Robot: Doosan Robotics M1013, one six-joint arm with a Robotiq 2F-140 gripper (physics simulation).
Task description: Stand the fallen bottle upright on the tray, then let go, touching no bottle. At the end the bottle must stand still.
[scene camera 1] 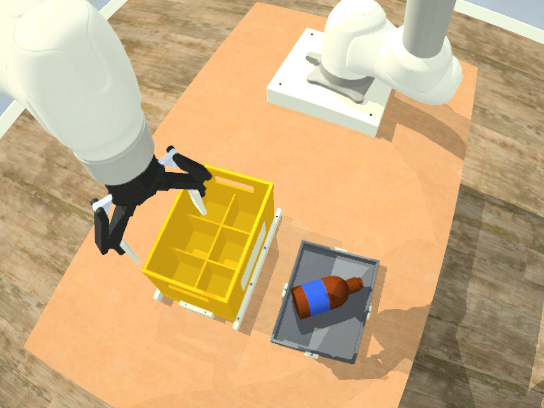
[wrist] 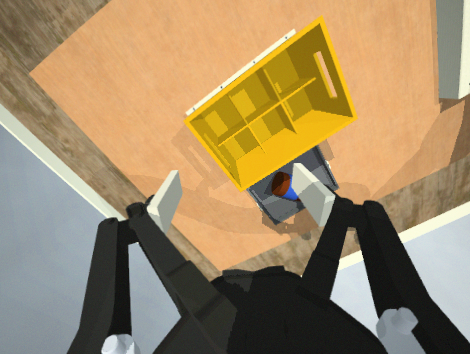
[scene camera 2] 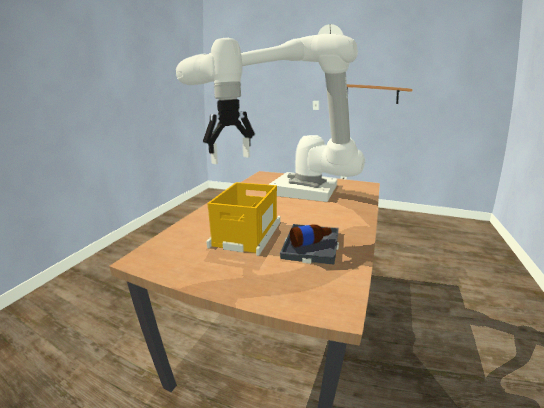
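Pixels of known places: gripper, fingertip midpoint: (scene camera 1: 167, 232) (wrist: 237, 178) (scene camera 2: 231, 160); arm's base, origin of the base link: (scene camera 1: 344, 75) (scene camera 2: 308, 182).
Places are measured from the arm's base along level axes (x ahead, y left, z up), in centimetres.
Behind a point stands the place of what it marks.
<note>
The brown bottle with a blue label (scene camera 1: 317, 297) {x 64.8, y 23.4, z 2.6 cm} (scene camera 2: 307, 235) {x 66.7, y 24.9, z 0.7 cm} (wrist: 281, 184) {x 66.7, y 19.0, z 1.8 cm} lies on its side in the grey tray (scene camera 1: 330, 341) {x 70.5, y 30.5, z -4.7 cm} (scene camera 2: 295, 256) {x 75.7, y 24.2, z -3.6 cm} (wrist: 272, 210) {x 71.8, y 32.3, z -4.7 cm}. In scene camera 1 its neck points right, away from the yellow crate, and its base faces the crate. In the wrist view one finger hides its neck and part of its label. My gripper (scene camera 1: 170, 237) {x 74.5, y -1.2, z 27.5 cm} (scene camera 2: 230, 159) {x 74.5, y -1.2, z 27.5 cm} (wrist: 237, 178) {x 74.5, y -1.2, z 27.5 cm} is open and empty, fingers pointing down. It hangs well above the table on the crate's side, to the left of the bottle in both scene views, and touches nothing.
The yellow crate (scene camera 1: 215, 302) {x 77.4, y 6.9, z 8.4 cm} (scene camera 2: 230, 232) {x 79.0, y -0.1, z 1.8 cm} (wrist: 285, 145) {x 63.4, y 6.4, z 6.0 cm} with empty compartments stands beside the tray, its walls taller than the tray's. White rails (scene camera 1: 251, 284) {x 68.1, y 8.8, z -2.2 cm} edge its base. The robot's white base plate (scene camera 1: 320, 107) {x 15.5, y -0.6, z -0.3 cm} (scene camera 2: 302, 190) {x 15.1, y 2.4, z -0.3 cm} sits at the back of the table.
</note>
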